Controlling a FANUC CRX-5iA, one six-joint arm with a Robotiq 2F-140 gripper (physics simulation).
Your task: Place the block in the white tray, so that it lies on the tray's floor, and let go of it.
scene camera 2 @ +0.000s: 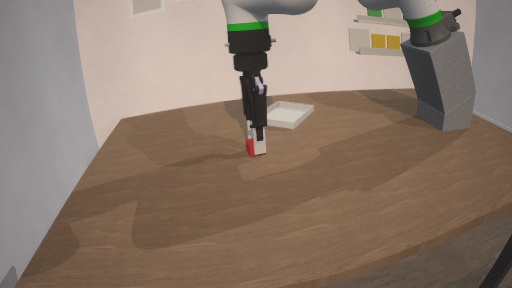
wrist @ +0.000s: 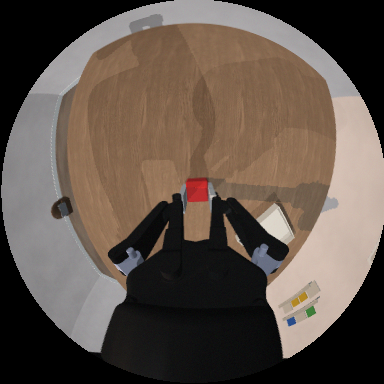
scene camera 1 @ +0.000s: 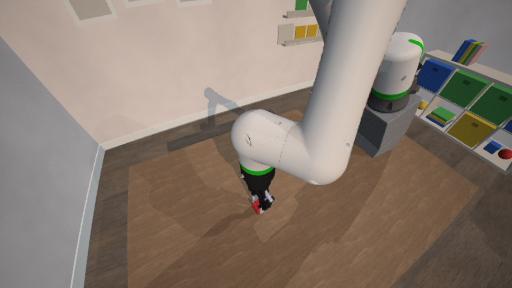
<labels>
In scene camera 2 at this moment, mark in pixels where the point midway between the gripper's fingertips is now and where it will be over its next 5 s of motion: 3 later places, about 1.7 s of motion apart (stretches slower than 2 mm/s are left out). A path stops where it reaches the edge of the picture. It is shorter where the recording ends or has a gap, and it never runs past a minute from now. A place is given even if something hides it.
The gripper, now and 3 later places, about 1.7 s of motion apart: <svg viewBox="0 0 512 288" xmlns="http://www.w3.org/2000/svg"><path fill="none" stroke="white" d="M257 149L266 93L281 100L283 89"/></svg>
</labels>
